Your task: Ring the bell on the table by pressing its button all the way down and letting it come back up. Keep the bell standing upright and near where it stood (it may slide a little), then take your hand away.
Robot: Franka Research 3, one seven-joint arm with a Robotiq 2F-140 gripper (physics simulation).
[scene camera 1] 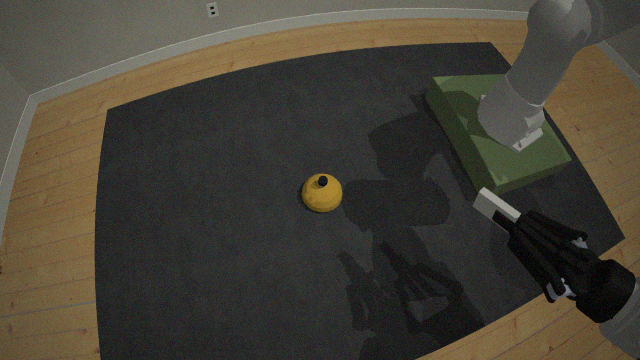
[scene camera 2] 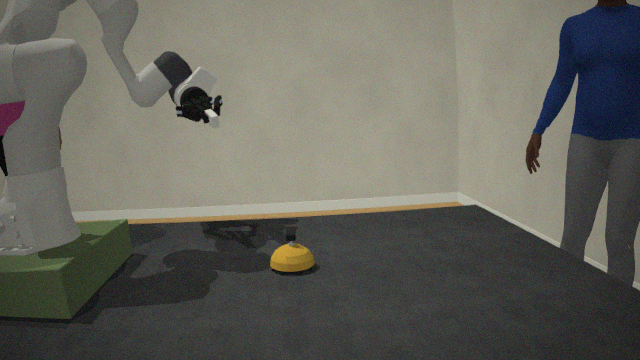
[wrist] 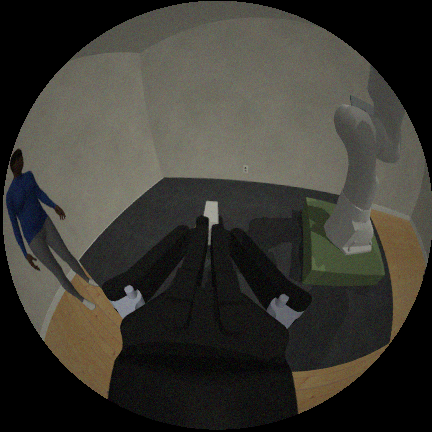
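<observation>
The yellow dome bell stands upright on the dark mat. Its black button stands raised on a short stem. My gripper is shut, with a pale block-like tip sticking out at its fingertips. It is well apart from the bell, off to the right in scene camera 1 and high up to the left in scene camera 2. The bell does not show in the wrist view; the fingers cover the middle of the mat there.
The arm's base stands on a green block at the mat's edge. A person in a blue top stands on the side away from the base. A magenta garment shows partly behind the arm.
</observation>
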